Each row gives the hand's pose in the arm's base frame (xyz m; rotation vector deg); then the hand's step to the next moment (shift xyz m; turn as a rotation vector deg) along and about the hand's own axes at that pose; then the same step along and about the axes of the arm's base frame.
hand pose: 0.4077 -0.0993 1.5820 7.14 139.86 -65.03
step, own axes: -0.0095 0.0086 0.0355 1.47 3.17 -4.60
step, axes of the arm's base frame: 0.0234 -0.0198 -0.0220 -2.12 5.37 -0.27
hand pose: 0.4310 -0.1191 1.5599 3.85 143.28 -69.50
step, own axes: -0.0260 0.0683 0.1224 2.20 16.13 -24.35
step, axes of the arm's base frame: 0.0741 -0.0480 -0.1119 -6.14 28.63 0.95
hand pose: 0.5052 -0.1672 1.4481 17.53 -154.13 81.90
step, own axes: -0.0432 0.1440 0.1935 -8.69 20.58 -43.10
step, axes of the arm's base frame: 0.0160 -0.0756 -0.2325 3.12 48.06 6.09
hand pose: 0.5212 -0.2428 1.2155 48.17 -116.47 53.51
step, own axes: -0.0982 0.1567 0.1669 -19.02 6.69 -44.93
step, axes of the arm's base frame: -0.1295 -0.0297 -0.2107 19.98 44.90 3.13
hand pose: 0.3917 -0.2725 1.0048 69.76 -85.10 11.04
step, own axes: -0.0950 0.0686 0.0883 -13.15 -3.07 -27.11
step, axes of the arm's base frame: -0.1252 0.0229 -0.0730 17.07 24.84 -2.92
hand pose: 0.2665 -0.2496 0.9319 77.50 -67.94 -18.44
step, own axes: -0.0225 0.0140 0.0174 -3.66 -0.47 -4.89
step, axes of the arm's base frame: -0.0296 0.0113 -0.0022 2.49 5.50 -1.05
